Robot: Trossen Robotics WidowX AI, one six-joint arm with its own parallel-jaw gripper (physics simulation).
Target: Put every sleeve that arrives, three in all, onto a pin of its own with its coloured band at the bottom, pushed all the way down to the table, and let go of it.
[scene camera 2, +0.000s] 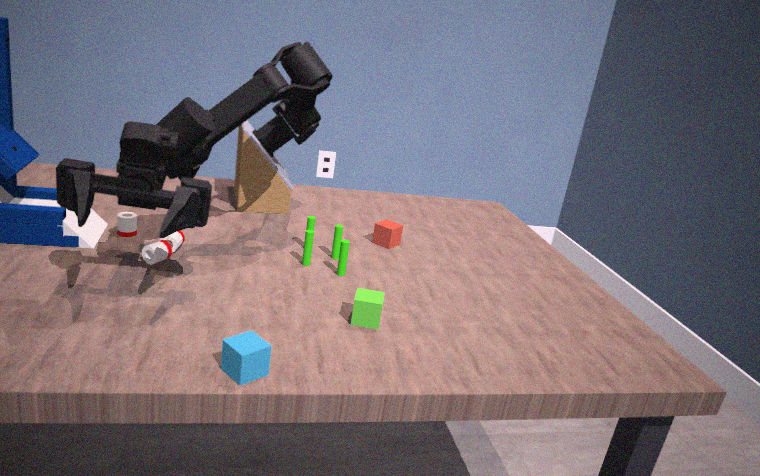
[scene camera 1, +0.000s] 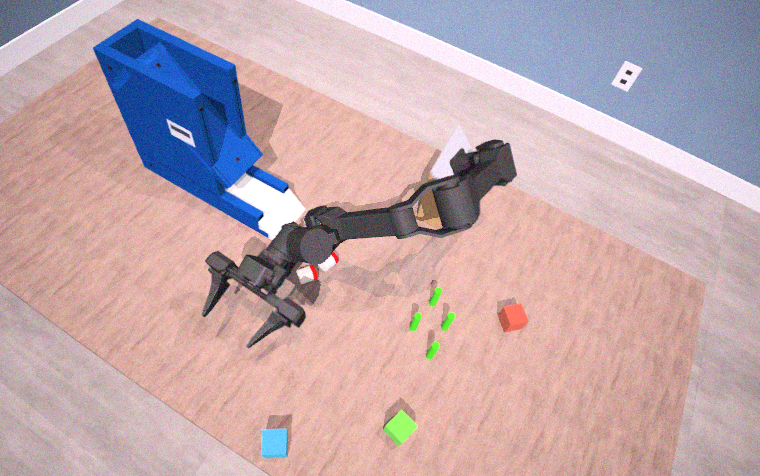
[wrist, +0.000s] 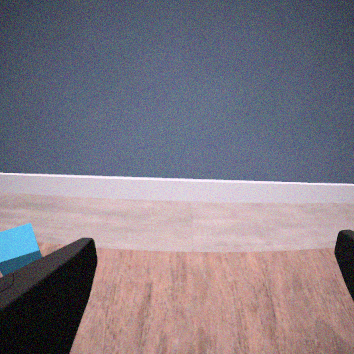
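Note:
One white sleeve [scene camera 2: 127, 222] stands upright on the table beside the chute's white ramp, red band at the bottom; the arm hides it in scene camera 1. Two more lie on their sides almost end to end: a nearer sleeve [scene camera 1: 304, 274] [scene camera 2: 152, 253] and a farther sleeve [scene camera 1: 326, 264] [scene camera 2: 173, 244], each with its red band toward the back right. Several bare green pins stand upright in a cluster, among them a front pin [scene camera 1: 432, 350] [scene camera 2: 343, 258]. My gripper [scene camera 1: 226, 330] [scene camera 2: 122, 229] [wrist: 221, 249] is wide open and empty, above the table, in front and left of the lying sleeves.
The tall blue chute [scene camera 1: 168, 106] [scene camera 2: 33, 225] stands at the left with its white ramp [scene camera 1: 274, 204] [scene camera 2: 89, 228]. A wooden wedge [scene camera 1: 429, 210] [scene camera 2: 260, 193] stands near the arm's base. A red cube [scene camera 1: 512, 317] [scene camera 2: 387, 234], green cube [scene camera 1: 399, 427] [scene camera 2: 367, 308] and blue cube [scene camera 1: 274, 443] [scene camera 2: 245, 357] surround the pins' area.

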